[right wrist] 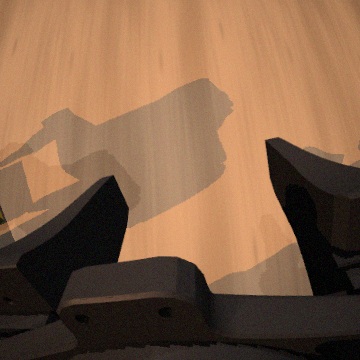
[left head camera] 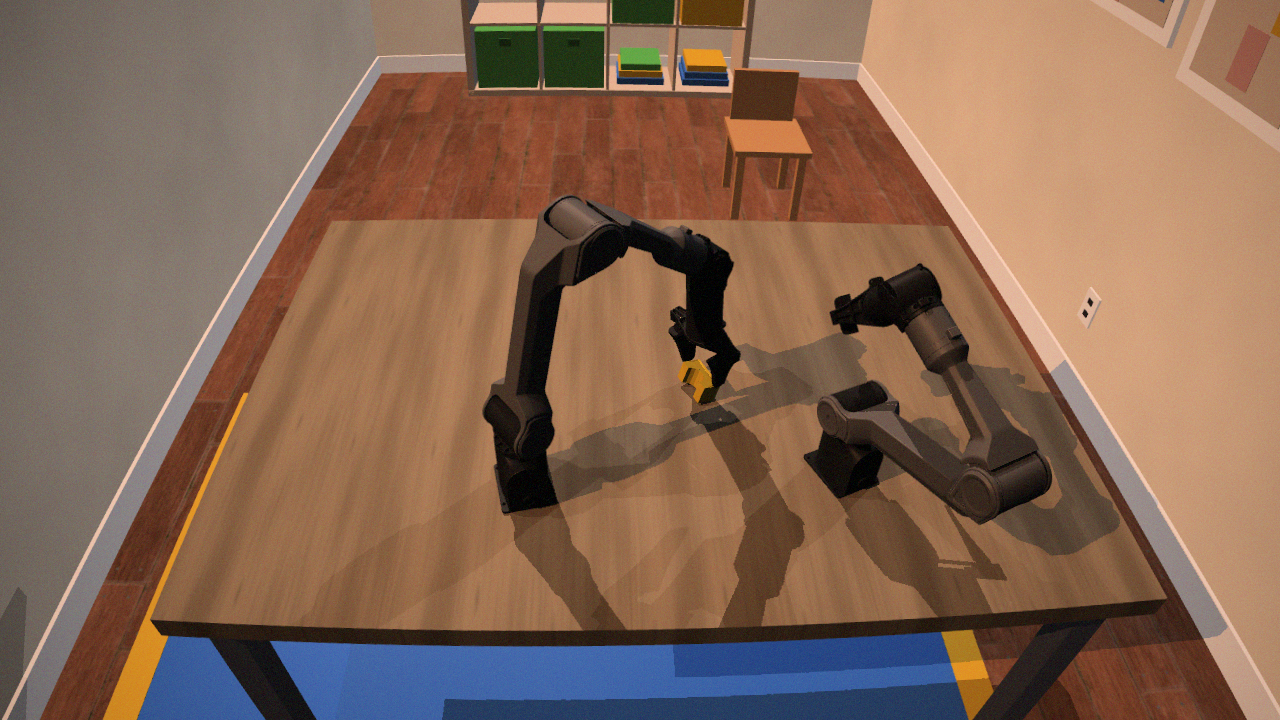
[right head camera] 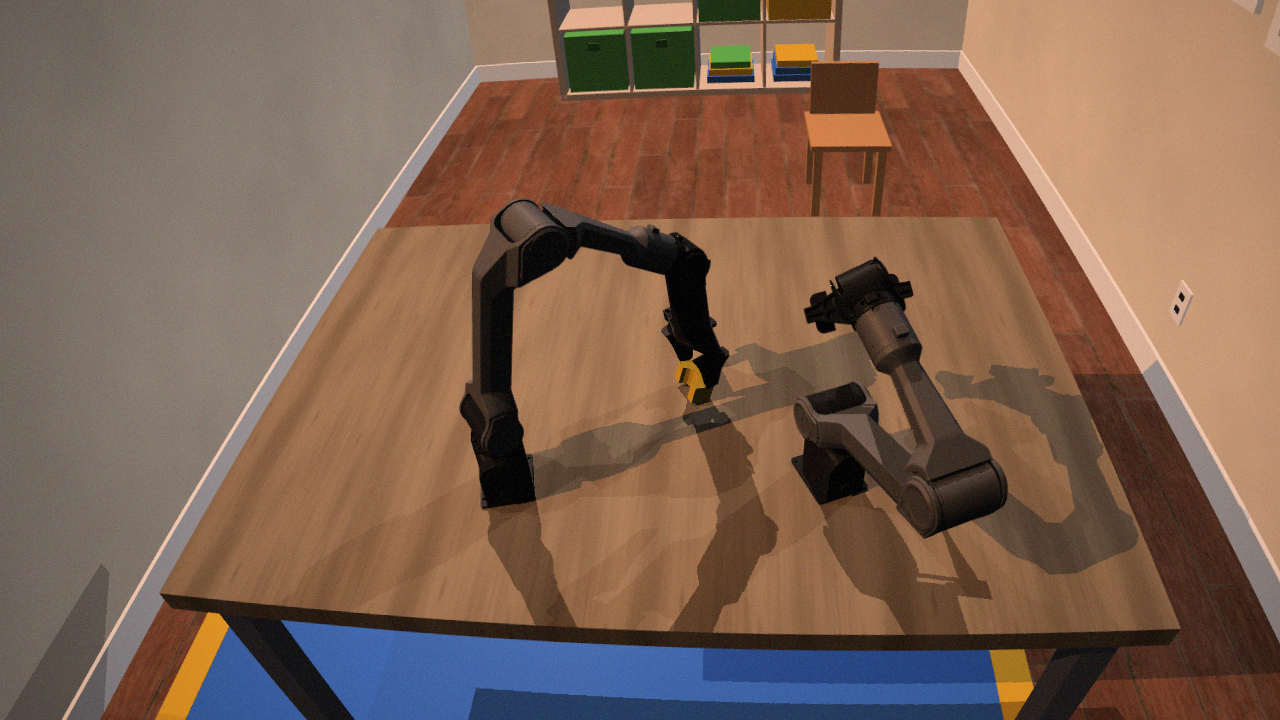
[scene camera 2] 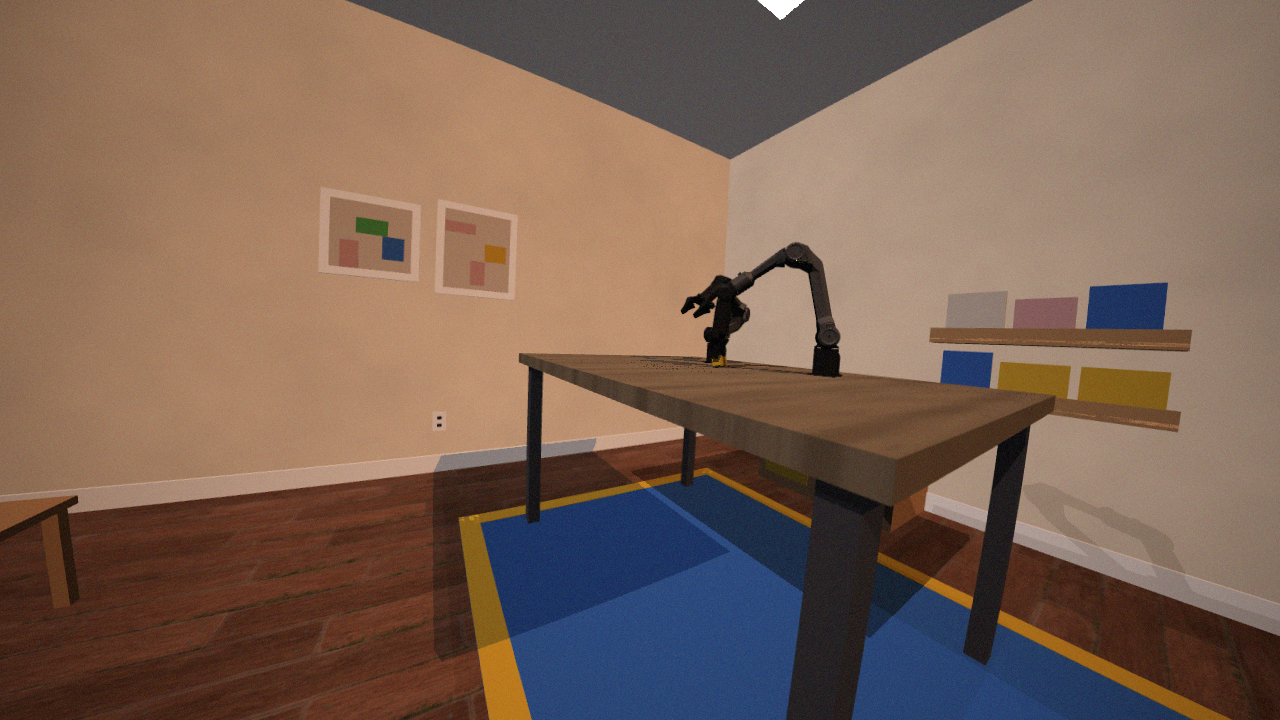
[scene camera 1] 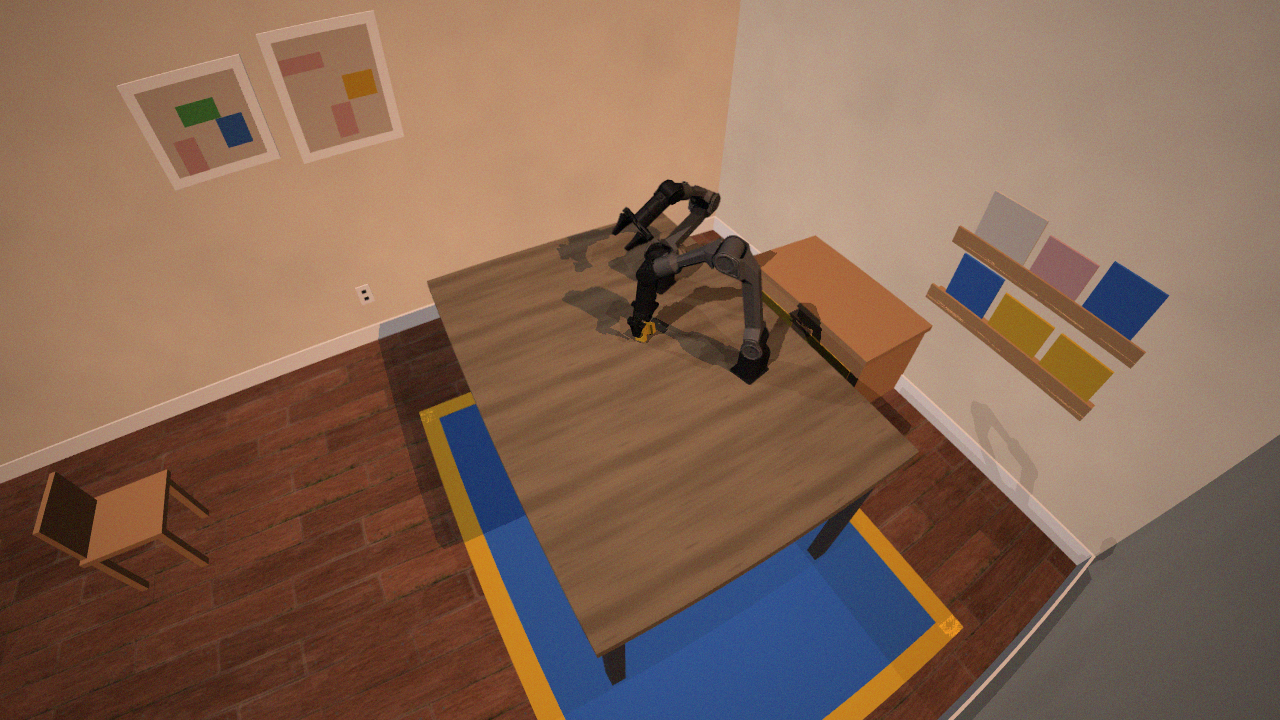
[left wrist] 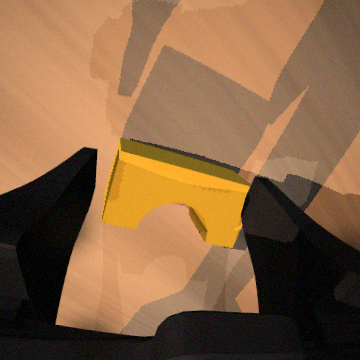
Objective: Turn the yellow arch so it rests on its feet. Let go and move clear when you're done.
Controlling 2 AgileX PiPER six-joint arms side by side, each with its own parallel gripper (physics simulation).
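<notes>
The yellow arch (left head camera: pixel 697 383) (right head camera: pixel 691 383) (scene camera 1: pixel 644 333) (scene camera 2: pixel 719 361) (left wrist: pixel 165 187) is on the table with a broad face turned toward the left wrist camera and its notch toward the gripper's base; whether it is flat or tilted is hard to tell. My left gripper (left head camera: pixel 701 368) (left wrist: pixel 174 180) is open, pointing down around the arch. The finger at the right of the left wrist view meets or overlaps the arch's right end; the other finger stands apart from it. My right gripper (left head camera: pixel 840 320) (right head camera: pixel 815 313) (right wrist: pixel 191 176) is open and empty, raised above the table.
The wooden table (left head camera: pixel 384 358) (scene camera 1: pixel 626 501) carries both arms, whose shadows cross it. The right arm stands to the right of the arch in the head views. A chair (left head camera: pixel 768 136) and a shelf unit (left head camera: pixel 537 93) stand beyond the table.
</notes>
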